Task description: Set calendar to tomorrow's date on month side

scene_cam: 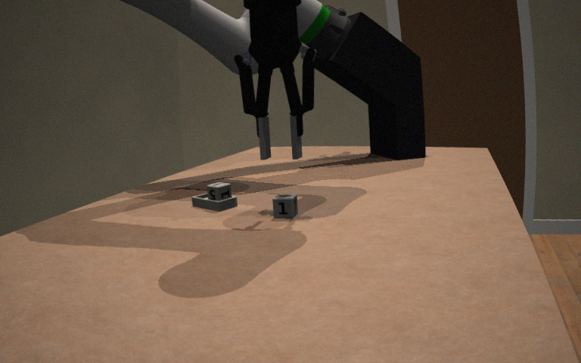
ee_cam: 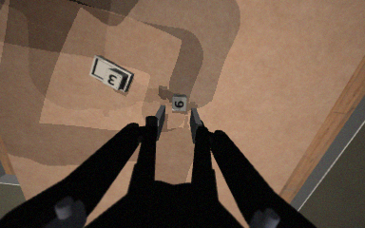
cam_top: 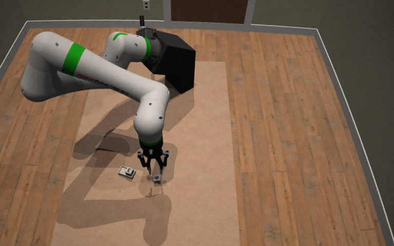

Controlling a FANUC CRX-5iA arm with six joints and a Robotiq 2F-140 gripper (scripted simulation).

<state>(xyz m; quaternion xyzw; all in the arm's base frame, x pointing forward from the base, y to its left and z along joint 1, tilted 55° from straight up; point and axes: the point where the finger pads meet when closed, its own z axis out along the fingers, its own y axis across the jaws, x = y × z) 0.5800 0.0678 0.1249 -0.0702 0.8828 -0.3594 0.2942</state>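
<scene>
Right now my hand is 11 cm above the grey number cube. Round my hand: grey calendar tray (14 cm to the right, 11 cm below, 6 cm behind).
</scene>
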